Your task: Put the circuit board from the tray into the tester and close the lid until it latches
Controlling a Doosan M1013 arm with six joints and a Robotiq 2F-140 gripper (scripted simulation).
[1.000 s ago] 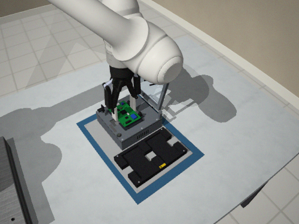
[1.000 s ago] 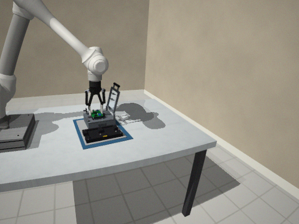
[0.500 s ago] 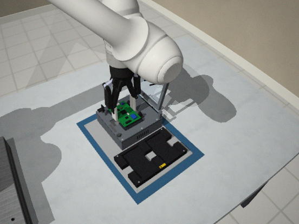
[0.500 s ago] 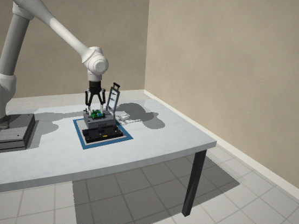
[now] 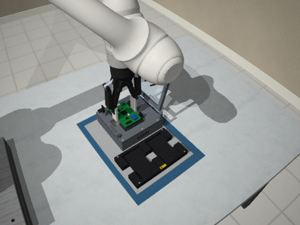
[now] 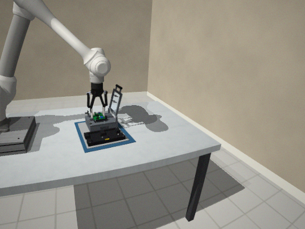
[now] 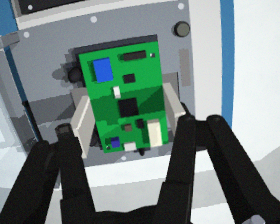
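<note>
Right now my hand is 2 cm above the green circuit board. Round my hand: latch hook: 5 cm behind, 6 cm to the left, 2 cm below; tester lid: 13 cm ahead, 1 cm to the right, 8 cm above.
</note>
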